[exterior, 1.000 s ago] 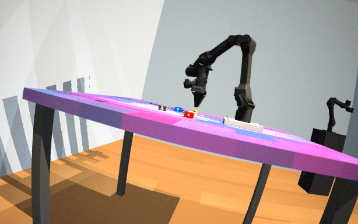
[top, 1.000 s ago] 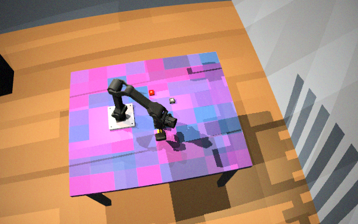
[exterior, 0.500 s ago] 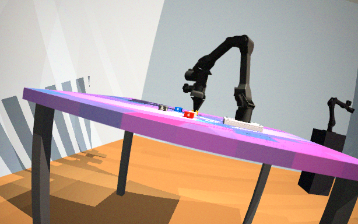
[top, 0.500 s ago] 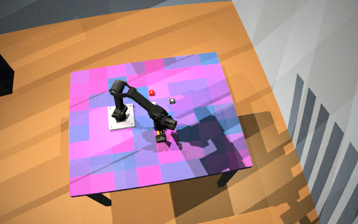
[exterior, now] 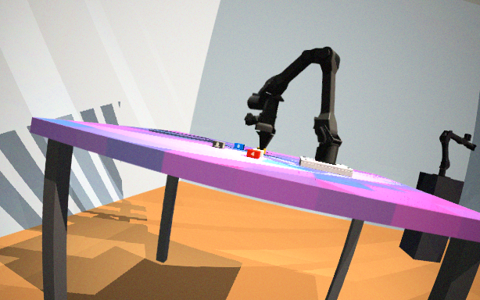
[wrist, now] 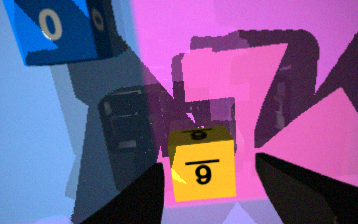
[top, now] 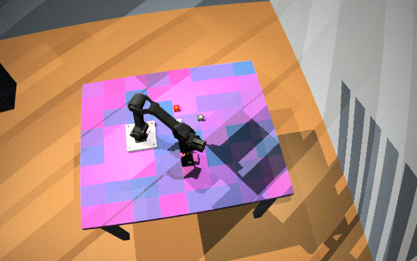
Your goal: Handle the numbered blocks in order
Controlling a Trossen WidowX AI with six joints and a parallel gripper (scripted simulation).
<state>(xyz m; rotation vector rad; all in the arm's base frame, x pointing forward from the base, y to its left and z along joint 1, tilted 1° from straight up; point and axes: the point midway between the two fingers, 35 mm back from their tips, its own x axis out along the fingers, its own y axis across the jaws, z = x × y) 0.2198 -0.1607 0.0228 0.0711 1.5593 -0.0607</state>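
My gripper tip is right at the yellow block. Round my gripper tip: blue block (80 mm ahead, 50 mm to the left); cream block (10 mm ahead, 200 mm to the left); dark block (130 mm ahead, 200 mm to the left).
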